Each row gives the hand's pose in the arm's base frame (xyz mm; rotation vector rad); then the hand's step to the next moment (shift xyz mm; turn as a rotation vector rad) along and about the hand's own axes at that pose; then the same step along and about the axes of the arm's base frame.
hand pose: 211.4 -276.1 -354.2 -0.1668 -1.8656 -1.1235
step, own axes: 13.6 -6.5 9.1 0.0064 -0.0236 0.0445
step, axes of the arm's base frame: -16.9 -1.2 4.8 -0.0443 0.0180 -0.0171
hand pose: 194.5 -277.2 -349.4 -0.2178 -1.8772 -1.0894
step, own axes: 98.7 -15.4 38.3 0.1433 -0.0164 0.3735
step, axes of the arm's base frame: -87.4 -7.1 61.3 -0.3229 0.2341 0.0350
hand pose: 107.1 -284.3 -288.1 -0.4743 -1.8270 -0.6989
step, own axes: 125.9 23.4 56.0 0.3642 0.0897 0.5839
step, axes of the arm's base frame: -68.8 53.6 109.2 -0.4822 0.4512 0.2134
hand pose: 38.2 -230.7 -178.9 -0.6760 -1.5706 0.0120
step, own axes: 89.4 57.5 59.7 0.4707 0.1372 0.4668
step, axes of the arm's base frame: -27.6 107.8 49.8 -0.3518 0.4900 0.3072
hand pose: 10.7 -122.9 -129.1 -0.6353 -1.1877 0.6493
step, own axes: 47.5 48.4 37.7 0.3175 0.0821 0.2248
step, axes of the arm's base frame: -30.6 71.2 3.0 -0.1494 0.3142 0.1925
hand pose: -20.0 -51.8 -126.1 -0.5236 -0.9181 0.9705
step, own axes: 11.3 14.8 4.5 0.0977 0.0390 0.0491
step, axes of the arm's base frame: -7.9 17.0 -3.7 -0.0354 0.1037 0.0385
